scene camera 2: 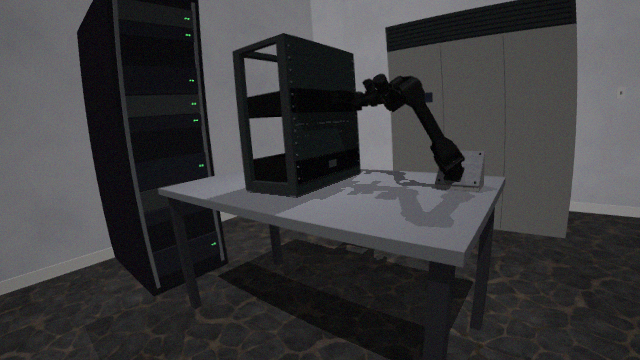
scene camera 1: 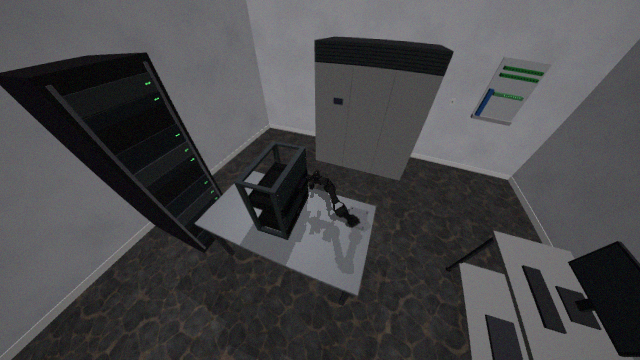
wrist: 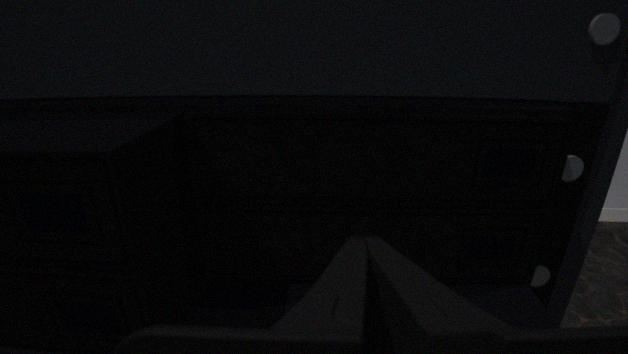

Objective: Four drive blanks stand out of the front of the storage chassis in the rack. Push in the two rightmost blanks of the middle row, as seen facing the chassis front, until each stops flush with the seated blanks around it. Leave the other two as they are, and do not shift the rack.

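Where they show: gripper, fingertip midpoint: (scene camera 1: 305, 177) (wrist: 362, 248); arm's base, link origin: (scene camera 2: 454, 173) (scene camera 1: 354, 220).
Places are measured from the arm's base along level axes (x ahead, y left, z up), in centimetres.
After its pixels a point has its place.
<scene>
The dark storage chassis (scene camera 2: 317, 101) {x 45.7, y 23.1, z 30.0 cm} (wrist: 325, 160) {x 48.8, y -1.7, z 33.3 cm} sits in the rack (scene camera 1: 276, 210) {x 48.0, y 38.6, z 36.3 cm} (scene camera 2: 291, 145) {x 46.0, y 38.4, z 14.2 cm}. In the wrist view, the right column's middle-row blank (wrist: 280, 245) {x 48.6, y -0.3, z 30.4 cm} looks about level with the seated blank above it, though the picture is very dark. The lower right blank (wrist: 505, 297) {x 48.9, y -7.6, z 28.9 cm} shows its top face and stands out. At left, an upper blank (wrist: 55, 212) {x 44.6, y 3.4, z 33.3 cm} stands out, and the middle-row blank (wrist: 90, 315) {x 44.6, y 3.4, z 30.5 cm} below it seems to stand out too. My gripper (wrist: 362, 248) {x 49.0, y -2.9, z 30.3 cm} is shut and empty, its tips in front of the right middle-row blank; contact cannot be told.
The rack stands on a white table (scene camera 1: 320, 250) {x 17.2, y 34.6, z -5.5 cm} (scene camera 2: 320, 215) {x 23.4, y 49.4, z -5.5 cm}. A plain panel (wrist: 300, 50) {x 50.2, y -0.7, z 36.2 cm} spans above the chassis, with screws (wrist: 605, 29) {x 51.1, y -9.8, z 37.1 cm} along the right rack post. The arm's base plate (scene camera 2: 472, 170) {x -6.5, y -1.8, z 1.3 cm} is on the table. A tall server cabinet (scene camera 1: 30, 115) (scene camera 2: 97, 125) stands beyond the table.
</scene>
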